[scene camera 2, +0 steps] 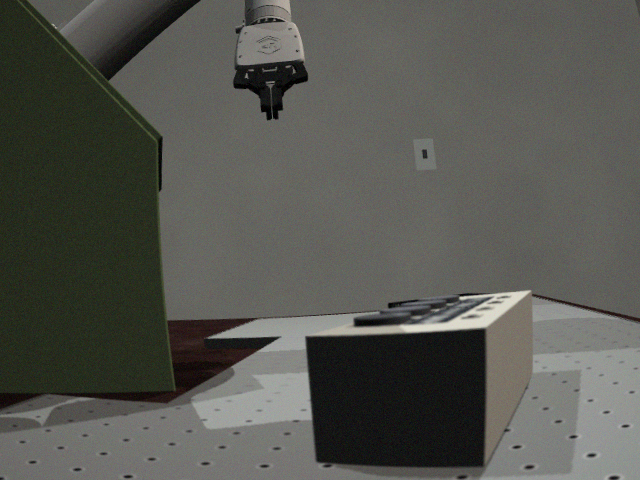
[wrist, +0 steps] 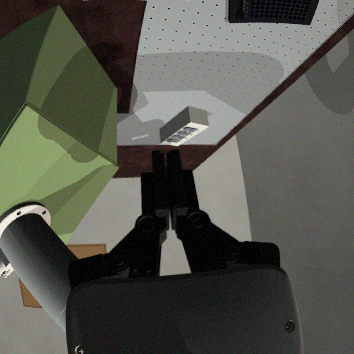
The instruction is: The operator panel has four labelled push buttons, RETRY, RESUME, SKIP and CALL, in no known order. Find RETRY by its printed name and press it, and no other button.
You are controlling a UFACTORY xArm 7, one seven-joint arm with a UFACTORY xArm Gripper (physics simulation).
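Frame: origin at the arm's base, x ahead, y left, z up, level; centimetres.
Seen in the pictures: gripper, fingertip midpoint: [scene camera 2: 272, 113] [wrist: 164, 164]; arm's base, origin of the base link: [scene camera 2: 65, 73] [wrist: 19, 230].
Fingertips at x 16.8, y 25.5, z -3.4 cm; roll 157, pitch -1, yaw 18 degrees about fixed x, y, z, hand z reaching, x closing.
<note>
Pixels of each thing's top centre, then the offset from my fingertips to it. "spot": a spot on its surface instead. Level surfaces: height alone.
- operator panel, middle of its top: [scene camera 2: 449, 302] [wrist: 183, 135] dx +24.2, dy -44.9, dz -23.1 cm
- light perforated board, its level: dz -28.7 cm
- dark red table, its level: dz -30.0 cm
- black mesh-topped box, surface spot: [wrist: 275, 11] spot: dx +20.9, dy +1.3, dz -26.6 cm
The operator panel [scene camera 2: 398, 397] [wrist: 192, 120] is a box with a cream top and a dark end, standing on the perforated board. Its round dark push buttons [scene camera 2: 382, 318] stand in a row on top, seen nearly edge-on in the scene view. Dark label marks run beside them, too small and slanted to read in either view, so I cannot tell which button is RETRY. My gripper [scene camera 2: 272, 116] [wrist: 164, 164] is shut and empty, pointing down, high above the board and well away from the panel. No finger touches any button.
A large green sloped housing [scene camera 2: 77, 258] [wrist: 75, 100] stands at the left, beside the arm. The light perforated board [scene camera 2: 206, 449] [wrist: 210, 45] lies on a dark red table [scene camera 2: 199, 356] [wrist: 150, 160]. A black mesh-topped box [wrist: 275, 11] shows at the top of the wrist view.
</note>
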